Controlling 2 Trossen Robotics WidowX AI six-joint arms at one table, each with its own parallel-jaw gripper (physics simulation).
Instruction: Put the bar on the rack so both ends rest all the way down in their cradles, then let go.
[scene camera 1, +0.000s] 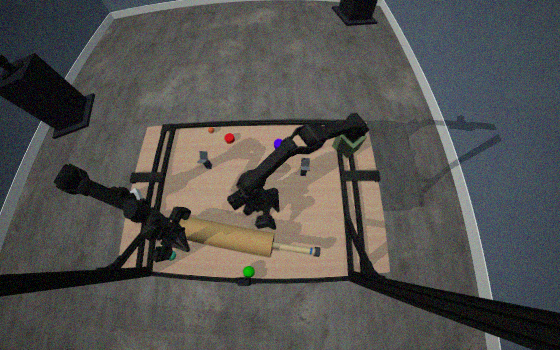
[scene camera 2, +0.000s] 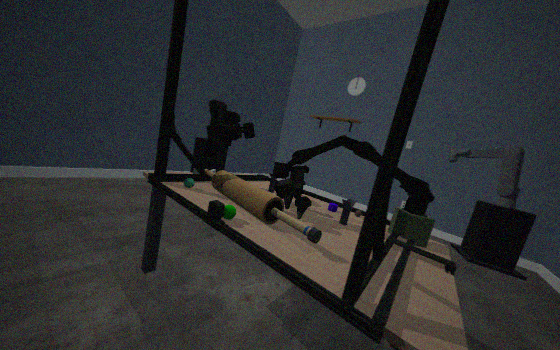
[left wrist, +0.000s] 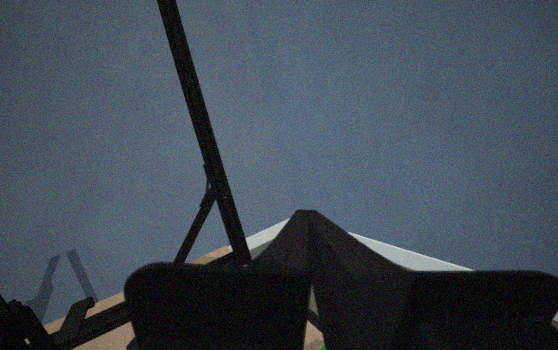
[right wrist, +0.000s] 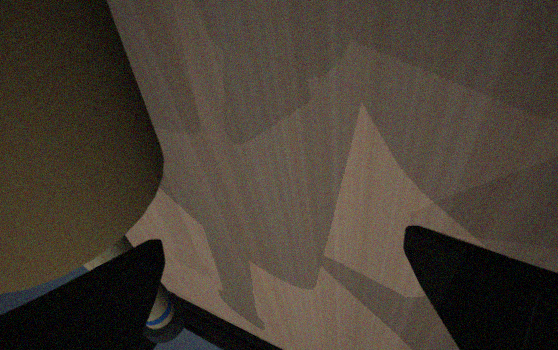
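Seen in the pictures: left gripper, between the fingertips: (scene camera 1: 188, 251) (scene camera 2: 234, 128) (left wrist: 305, 219); right gripper, between the fingertips: (scene camera 1: 277, 220) (scene camera 2: 293, 214) (right wrist: 286, 244); left arm's base, origin of its link: (scene camera 2: 205, 168); right arm's base, origin of its link: (scene camera 1: 352, 134) (scene camera 2: 414, 212).
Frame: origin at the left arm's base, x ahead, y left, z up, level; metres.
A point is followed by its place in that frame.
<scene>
The bar (scene camera 1: 227, 237) @[x 0.311, y -0.430, z 0.063 m] (scene camera 2: 246, 196) @[x 0.326, y -0.509, z 0.031 m] is a thick tan roller with a thin handle that ends in a blue band and a dark cap (scene camera 1: 316, 251) @[x 0.544, y -0.679, z 0.032 m] (scene camera 2: 313, 234) @[x 0.540, y -0.700, z 0.022 m]. It lies slanted on the wooden board (scene camera 1: 310, 263) @[x 0.502, y -0.708, z -0.035 m] near the front. My left gripper (scene camera 1: 176, 233) (left wrist: 305, 219) @[x 0.225, y -0.434, z 0.255 m] is shut at the bar's left end; I cannot see anything held between its fingers. My right gripper (scene camera 1: 259, 214) (scene camera 2: 296, 203) (right wrist: 286, 244) @[x 0.505, y -0.484, z -0.006 m] is open and empty just behind the roller's right end, with the roller (right wrist: 91, 151) @[x 0.439, y -0.492, z 0.013 m] at its left. Two grey cradles (scene camera 1: 203, 157) @[x 0.413, y -0.076, z 0.052 m] (scene camera 1: 304, 165) @[x 0.734, y -0.383, z 0.049 m] stand at the back of the board, far from the bar.
Small balls lie about: red (scene camera 1: 229, 137) @[x 0.570, y -0.026, z -0.010 m], orange (scene camera 1: 210, 130) @[x 0.516, y 0.072, z -0.007 m], purple (scene camera 1: 277, 143) @[x 0.728, y -0.206, z -0.001 m], green (scene camera 1: 248, 271) @[x 0.291, y -0.577, z 0.011 m] (scene camera 2: 229, 211) @[x 0.293, y -0.598, z -0.001 m], teal (scene camera 1: 172, 255) @[x 0.063, y -0.339, z 0.002 m] (scene camera 2: 189, 182) @[x 0.059, y -0.348, z -0.005 m]. A green box (scene camera 1: 348, 144) @[x 0.942, y -0.436, z 0.077 m] (scene camera 2: 411, 226) @[x 0.960, y -0.465, z 0.037 m] sits at the right arm's base. Black frame posts (scene camera 2: 397, 143) @[x 0.589, y -0.876, z 0.275 m] (left wrist: 203, 131) @[x 0.590, y -0.847, z 0.341 m] ring the board.
</scene>
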